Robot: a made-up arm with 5 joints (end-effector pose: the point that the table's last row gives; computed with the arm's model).
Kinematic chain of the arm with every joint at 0, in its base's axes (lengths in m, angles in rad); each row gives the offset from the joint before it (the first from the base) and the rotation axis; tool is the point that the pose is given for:
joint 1: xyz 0 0 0.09 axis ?
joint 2: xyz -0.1 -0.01 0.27 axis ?
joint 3: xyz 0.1 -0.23 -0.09 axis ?
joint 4: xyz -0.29 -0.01 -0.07 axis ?
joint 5: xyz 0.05 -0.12 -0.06 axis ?
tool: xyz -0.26 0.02 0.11
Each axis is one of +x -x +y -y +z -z.
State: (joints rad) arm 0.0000 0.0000 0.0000 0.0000 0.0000
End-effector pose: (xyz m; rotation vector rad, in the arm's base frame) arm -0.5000 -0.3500 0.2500 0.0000 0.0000 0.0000
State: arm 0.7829 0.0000 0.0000 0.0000 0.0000
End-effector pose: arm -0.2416 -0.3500 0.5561 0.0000 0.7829 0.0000
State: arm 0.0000 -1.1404 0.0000 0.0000 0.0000
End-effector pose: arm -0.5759 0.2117 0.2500 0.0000 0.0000 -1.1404
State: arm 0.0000 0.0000 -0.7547 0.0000 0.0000
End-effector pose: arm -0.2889 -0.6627 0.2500 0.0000 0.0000 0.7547
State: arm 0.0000 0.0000 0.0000 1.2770 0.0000
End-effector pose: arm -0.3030 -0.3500 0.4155 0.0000 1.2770 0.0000
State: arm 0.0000 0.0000 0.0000 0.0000 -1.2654
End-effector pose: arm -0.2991 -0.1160 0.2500 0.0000 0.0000 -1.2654
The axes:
joint 1: +y
joint 2: +z
joint 3: -z
joint 4: +y
joint 5: +z

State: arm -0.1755 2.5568 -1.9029 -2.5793 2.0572
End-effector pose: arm -0.3237 0.7619 0.1847 -2.3707 0.8514 -0.1226
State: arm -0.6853 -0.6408 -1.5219 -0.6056 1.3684
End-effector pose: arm -0.1480 -0.7559 0.1482 -0.9523 -1.0959 2.0986
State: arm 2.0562 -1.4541 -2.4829 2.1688 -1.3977
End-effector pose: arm 0.3170 -0.2943 0.5597 1.5471 -1.7082 -2.0528
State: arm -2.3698 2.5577 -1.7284 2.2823 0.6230
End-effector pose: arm 0.0273 0.4736 -0.2271 1.4988 -0.5474 1.8608
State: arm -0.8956 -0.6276 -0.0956 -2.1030 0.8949
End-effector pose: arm -0.3220 -0.3950 -0.3536 -1.5777 -2.2997 -0.4733
